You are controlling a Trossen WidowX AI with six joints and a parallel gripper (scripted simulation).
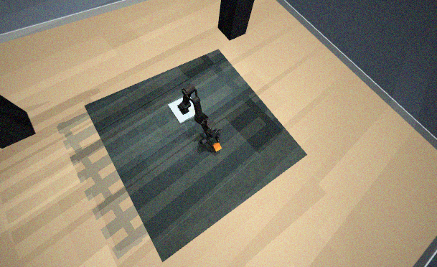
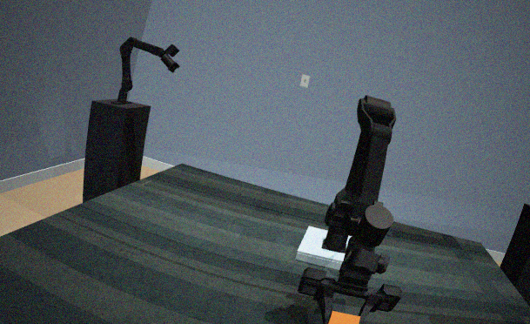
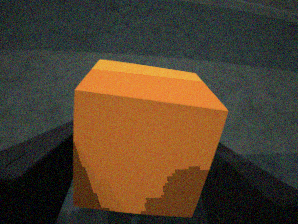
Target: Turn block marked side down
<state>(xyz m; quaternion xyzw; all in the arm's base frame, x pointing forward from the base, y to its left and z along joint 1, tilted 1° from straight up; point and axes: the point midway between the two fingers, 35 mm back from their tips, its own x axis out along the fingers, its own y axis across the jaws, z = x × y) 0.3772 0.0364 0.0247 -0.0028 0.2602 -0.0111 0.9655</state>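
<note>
Now: the orange block 1 cm below my gripper tip.
</note>
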